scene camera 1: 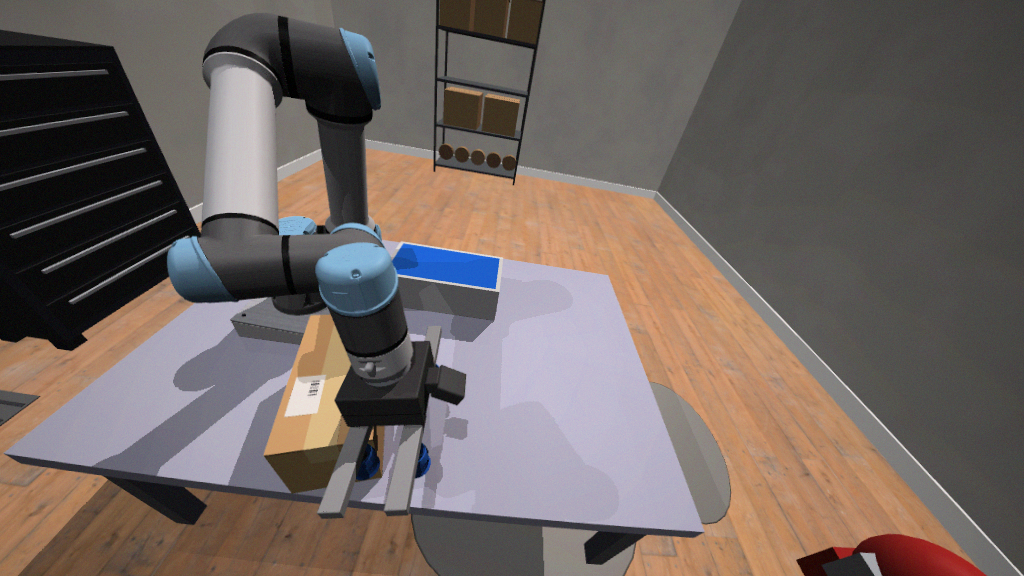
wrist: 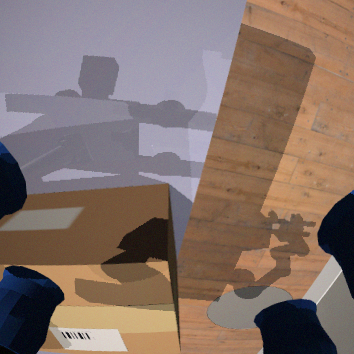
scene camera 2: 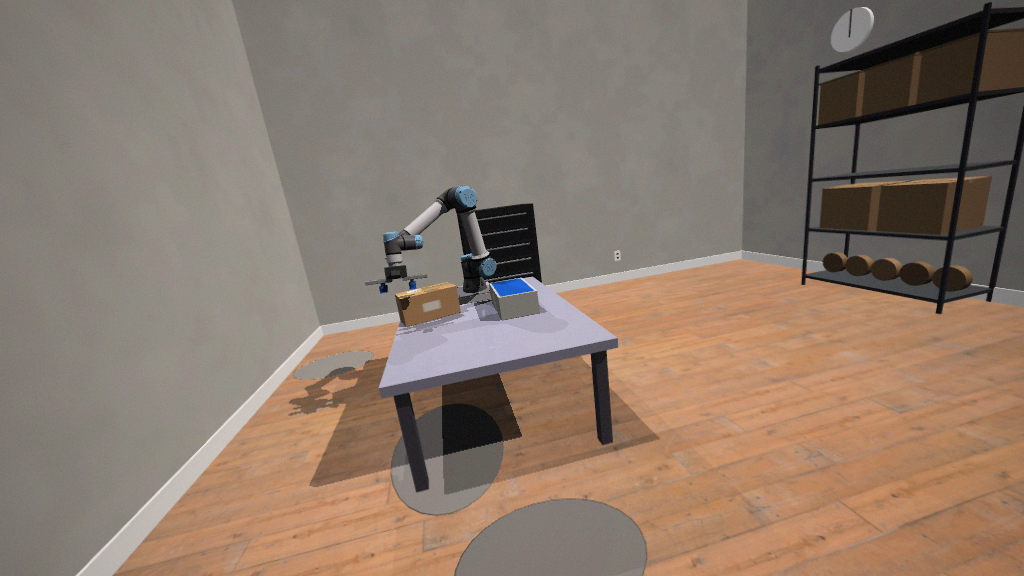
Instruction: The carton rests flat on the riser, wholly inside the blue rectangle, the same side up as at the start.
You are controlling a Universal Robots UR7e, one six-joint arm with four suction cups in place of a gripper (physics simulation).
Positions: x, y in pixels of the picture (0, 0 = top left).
Scene:
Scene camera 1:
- my suction head: 368, 468
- brown carton: 308, 434, on the table
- riser with blue rectangle: 435, 279, on the table
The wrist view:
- my suction head: 36, 296
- brown carton: 111, 251
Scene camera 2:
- brown carton: 416, 306
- riser with blue rectangle: 513, 298

